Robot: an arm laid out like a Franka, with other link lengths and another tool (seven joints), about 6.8 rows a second.
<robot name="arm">
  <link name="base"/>
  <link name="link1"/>
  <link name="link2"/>
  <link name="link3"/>
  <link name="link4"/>
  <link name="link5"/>
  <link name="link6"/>
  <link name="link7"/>
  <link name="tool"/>
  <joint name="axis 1" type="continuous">
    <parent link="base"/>
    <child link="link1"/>
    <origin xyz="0 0 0.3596"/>
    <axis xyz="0 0 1"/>
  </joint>
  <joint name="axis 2" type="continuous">
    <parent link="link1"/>
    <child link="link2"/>
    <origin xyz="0 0 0"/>
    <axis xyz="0 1 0"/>
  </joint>
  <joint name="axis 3" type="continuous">
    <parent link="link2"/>
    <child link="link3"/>
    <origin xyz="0 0 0.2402"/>
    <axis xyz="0 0 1"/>
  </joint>
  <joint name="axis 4" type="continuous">
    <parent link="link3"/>
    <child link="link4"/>
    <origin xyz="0.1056 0 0"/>
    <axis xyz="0 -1 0"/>
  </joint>
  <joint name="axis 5" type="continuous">
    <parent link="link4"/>
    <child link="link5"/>
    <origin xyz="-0.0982 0 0.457"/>
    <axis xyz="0 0 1"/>
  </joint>
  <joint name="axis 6" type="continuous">
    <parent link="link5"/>
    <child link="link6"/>
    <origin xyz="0 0 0"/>
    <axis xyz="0 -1 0"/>
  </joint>
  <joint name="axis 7" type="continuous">
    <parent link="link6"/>
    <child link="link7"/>
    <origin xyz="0.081 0 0"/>
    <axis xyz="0 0 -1"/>
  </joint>
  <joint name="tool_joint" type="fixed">
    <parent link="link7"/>
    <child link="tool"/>
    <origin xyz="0.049 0.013 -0.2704" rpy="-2.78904 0 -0.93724"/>
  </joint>
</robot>
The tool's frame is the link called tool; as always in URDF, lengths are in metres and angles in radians. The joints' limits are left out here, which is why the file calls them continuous.
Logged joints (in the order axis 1, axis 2, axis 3, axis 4, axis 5, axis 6, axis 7), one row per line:
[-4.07 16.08 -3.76 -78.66 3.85 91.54 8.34]
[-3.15 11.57 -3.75 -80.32 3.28 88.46 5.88]
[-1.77 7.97 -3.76 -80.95 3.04 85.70 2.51]
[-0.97 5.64 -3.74 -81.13 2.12 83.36 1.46]
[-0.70 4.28 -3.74 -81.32 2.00 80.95 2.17]
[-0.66 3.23 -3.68 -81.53 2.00 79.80 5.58]
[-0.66 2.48 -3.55 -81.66 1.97 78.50 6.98]
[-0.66 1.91 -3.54 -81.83 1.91 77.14 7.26]
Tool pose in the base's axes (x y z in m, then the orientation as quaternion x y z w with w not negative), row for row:
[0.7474 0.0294 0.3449 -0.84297 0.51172 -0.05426 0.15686]
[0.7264 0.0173 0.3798 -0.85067 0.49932 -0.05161 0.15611]
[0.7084 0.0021 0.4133 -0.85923 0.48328 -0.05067 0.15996]
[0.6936 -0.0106 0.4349 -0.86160 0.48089 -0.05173 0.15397]
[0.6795 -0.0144 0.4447 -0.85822 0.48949 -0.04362 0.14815]
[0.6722 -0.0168 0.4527 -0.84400 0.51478 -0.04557 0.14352]
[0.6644 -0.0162 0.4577 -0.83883 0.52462 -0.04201 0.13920]
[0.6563 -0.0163 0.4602 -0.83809 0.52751 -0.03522 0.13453]
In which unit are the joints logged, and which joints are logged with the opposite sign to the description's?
The joints are logged in degrees. Opposite sign: axis 1.
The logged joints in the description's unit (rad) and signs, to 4 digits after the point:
[0.0710 0.2806 -0.0656 -1.3729 0.0672 1.5977 0.1456]
[0.0550 0.2019 -0.0654 -1.4018 0.0572 1.5439 0.1026]
[0.0309 0.1391 -0.0656 -1.4128 0.0531 1.4957 0.0438]
[0.0169 0.0984 -0.0653 -1.4160 0.0370 1.4549 0.0255]
[0.0122 0.0747 -0.0653 -1.4193 0.0349 1.4128 0.0379]
[0.0115 0.0564 -0.0642 -1.4230 0.0349 1.3928 0.0974]
[0.0115 0.0433 -0.0620 -1.4252 0.0344 1.3701 0.1218]
[0.0115 0.0333 -0.0618 -1.4282 0.0333 1.3463 0.1267]

